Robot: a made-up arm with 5 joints. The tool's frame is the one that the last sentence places.
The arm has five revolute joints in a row. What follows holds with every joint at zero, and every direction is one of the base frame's.
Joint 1 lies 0.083 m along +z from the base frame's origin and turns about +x.
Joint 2 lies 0.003 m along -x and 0.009 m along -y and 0.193 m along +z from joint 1 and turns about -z.
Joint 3 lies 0.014 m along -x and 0.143 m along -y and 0.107 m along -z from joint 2 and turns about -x.
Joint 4 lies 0.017 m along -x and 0.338 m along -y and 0.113 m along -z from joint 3 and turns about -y.
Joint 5 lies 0.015 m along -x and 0.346 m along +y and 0.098 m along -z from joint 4 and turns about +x.
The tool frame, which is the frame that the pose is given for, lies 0.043 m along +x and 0.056 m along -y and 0.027 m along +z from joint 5; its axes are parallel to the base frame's.
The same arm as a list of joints. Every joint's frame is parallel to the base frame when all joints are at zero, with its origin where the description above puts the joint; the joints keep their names.
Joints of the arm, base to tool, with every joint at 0 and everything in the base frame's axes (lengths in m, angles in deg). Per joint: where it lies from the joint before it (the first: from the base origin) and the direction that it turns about. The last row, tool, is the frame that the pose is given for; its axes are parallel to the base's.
joint 1: axis +x origin 0 0 0.083
joint 2: axis -z origin -0.003 -0.009 0.193
joint 3: axis -x origin -0.014 -0.143 -0.107
joint 4: axis -y origin -0.017 -0.338 -0.113
joint 5: axis +x origin -0.015 0.346 -0.098
tool: origin 0.043 -0.056 0.027

